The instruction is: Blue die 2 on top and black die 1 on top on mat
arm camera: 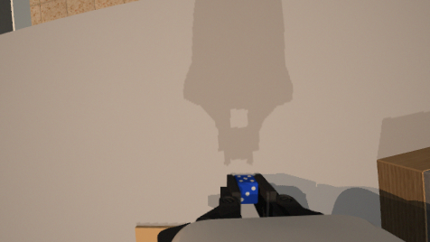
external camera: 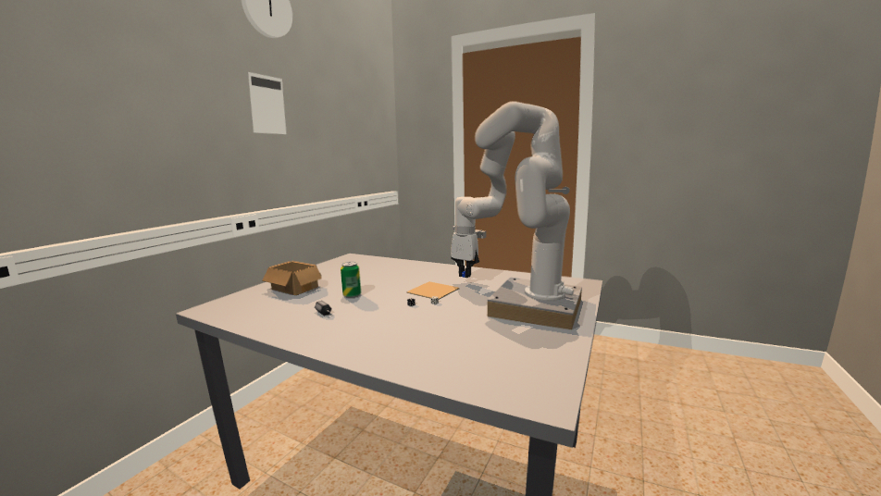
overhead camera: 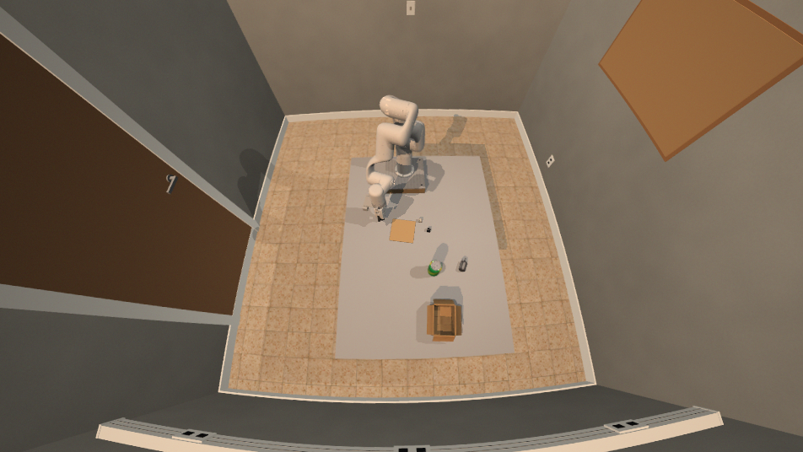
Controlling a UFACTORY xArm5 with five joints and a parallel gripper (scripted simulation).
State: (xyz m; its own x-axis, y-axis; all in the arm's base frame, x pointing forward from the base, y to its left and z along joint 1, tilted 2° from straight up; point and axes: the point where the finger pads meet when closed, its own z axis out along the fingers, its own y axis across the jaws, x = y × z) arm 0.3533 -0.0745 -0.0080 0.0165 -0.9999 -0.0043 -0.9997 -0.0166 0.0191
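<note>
Right now the mat is 13 cm to the left of my hand, 5 cm below it and 5 cm ahead of it. The rest, counted from my hand: white die: 23 cm to the left, 4 cm below, 3 cm behind; then blue die: 1 cm below; then black die: 29 cm to the left, 4 cm below, 3 cm ahead.
</note>
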